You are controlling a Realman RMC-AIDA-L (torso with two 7-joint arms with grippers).
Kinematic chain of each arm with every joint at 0, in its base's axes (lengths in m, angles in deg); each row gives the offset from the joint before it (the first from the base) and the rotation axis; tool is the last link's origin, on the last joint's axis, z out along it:
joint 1: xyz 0 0 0.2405 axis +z
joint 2: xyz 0 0 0 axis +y
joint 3: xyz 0 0 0.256 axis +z
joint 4: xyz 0 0 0 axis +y
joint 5: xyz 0 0 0.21 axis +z
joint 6: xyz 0 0 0 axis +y
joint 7: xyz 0 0 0.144 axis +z
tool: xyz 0 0 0
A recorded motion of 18 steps. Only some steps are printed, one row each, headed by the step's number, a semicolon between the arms.
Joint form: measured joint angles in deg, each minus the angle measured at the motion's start. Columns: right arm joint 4, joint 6, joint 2, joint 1, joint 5, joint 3, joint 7; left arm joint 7, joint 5, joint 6, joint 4, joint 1, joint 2, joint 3.
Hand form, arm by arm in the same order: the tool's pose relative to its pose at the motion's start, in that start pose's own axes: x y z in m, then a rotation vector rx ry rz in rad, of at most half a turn. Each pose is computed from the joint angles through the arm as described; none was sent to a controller.
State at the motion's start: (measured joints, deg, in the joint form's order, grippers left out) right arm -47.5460 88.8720 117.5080 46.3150 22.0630 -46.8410 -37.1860; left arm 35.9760 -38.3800 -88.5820 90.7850 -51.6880 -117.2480 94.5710
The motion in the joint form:
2: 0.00 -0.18 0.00 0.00 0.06 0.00 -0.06; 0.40 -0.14 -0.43 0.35 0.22 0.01 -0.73
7: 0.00 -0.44 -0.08 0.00 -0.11 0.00 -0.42; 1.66 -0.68 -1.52 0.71 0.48 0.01 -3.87
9: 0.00 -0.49 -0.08 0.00 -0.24 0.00 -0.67; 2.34 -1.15 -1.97 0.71 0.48 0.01 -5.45
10: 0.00 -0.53 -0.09 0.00 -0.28 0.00 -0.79; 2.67 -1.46 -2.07 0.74 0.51 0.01 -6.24
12: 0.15 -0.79 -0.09 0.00 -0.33 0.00 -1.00; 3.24 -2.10 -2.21 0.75 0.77 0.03 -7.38
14: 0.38 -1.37 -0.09 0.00 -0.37 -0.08 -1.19; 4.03 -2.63 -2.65 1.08 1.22 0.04 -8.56
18: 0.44 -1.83 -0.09 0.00 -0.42 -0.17 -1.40; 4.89 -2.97 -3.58 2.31 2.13 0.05 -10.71
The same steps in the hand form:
2: -0.0005 -0.0002 0.0000 0.0011 -0.0031 -0.0010; -0.0013 -0.0012 -0.0024 0.0005 0.0041 -0.0027
7: -0.0008 -0.0014 -0.0005 0.0075 -0.0054 -0.0071; -0.0048 -0.0084 -0.0102 0.0052 0.0236 -0.0237
9: -0.0007 -0.0017 -0.0005 0.0098 -0.0047 -0.0115; -0.0061 -0.0118 -0.0138 0.0051 0.0359 -0.0331
10: -0.0007 -0.0019 -0.0006 0.0110 -0.0048 -0.0136; -0.0064 -0.0136 -0.0157 0.0056 0.0447 -0.0381
12: -0.0007 -0.0024 -0.0001 0.0130 -0.0059 -0.0163; -0.0081 -0.0157 -0.0181 0.0032 0.0581 -0.0471
14: -0.0012 -0.0032 0.0008 0.0180 -0.0097 -0.0192; -0.0109 -0.0173 -0.0212 0.0015 0.0690 -0.0522
18: -0.0019 -0.0038 0.0011 0.0236 -0.0137 -0.0236; -0.0162 -0.0205 -0.0284 0.0110 0.0852 -0.0662

